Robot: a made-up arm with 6 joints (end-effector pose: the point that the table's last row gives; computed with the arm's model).
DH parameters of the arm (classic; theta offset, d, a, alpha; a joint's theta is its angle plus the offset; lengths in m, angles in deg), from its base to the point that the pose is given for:
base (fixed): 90 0.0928 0 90
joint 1: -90 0.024 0.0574 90
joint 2: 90 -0.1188 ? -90
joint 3: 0 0.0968 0.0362 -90
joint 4: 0 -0.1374 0.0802 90
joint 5: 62.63 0 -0.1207 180
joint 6: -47.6 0 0.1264 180
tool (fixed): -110.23 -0.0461 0 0
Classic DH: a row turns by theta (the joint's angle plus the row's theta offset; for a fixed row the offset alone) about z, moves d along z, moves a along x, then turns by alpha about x.
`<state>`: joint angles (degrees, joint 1 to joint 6).
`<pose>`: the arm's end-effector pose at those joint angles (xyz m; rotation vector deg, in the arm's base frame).
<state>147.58 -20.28 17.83 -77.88 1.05 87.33</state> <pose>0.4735 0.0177 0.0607 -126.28 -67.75 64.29</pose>
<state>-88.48 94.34 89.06 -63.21 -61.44 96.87</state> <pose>-0.1262 0.4039 -0.1087 -1.69 -27.18 24.97</pose>
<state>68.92 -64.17 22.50 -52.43 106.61 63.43</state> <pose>0.3149 0.3473 0.0352 85.99 -30.51 51.99</pose>
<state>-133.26 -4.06 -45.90 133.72 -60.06 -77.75</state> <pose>0.2967 0.0810 -0.0221 -17.87 28.32 -103.62</pose>
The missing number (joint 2, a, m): 0.2304
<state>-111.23 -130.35 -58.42 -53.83 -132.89 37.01</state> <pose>0.0191 -0.2554 0.2620 56.00 115.44 3.28</pose>
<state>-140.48 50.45 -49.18 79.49 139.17 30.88</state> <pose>0.0941 0.0134 0.0752 -63.96 68.45 48.83</pose>
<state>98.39 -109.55 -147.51 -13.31 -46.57 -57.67</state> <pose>-0.0296 0.2613 0.3332 -44.85 64.74 -8.47</pose>
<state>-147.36 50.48 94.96 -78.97 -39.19 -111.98</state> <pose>0.3404 -0.0371 -0.1953 -19.07 -84.93 -121.74</pose>
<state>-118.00 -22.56 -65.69 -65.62 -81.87 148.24</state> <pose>0.0730 -0.0779 0.1358 144.01 -101.81 -17.47</pose>
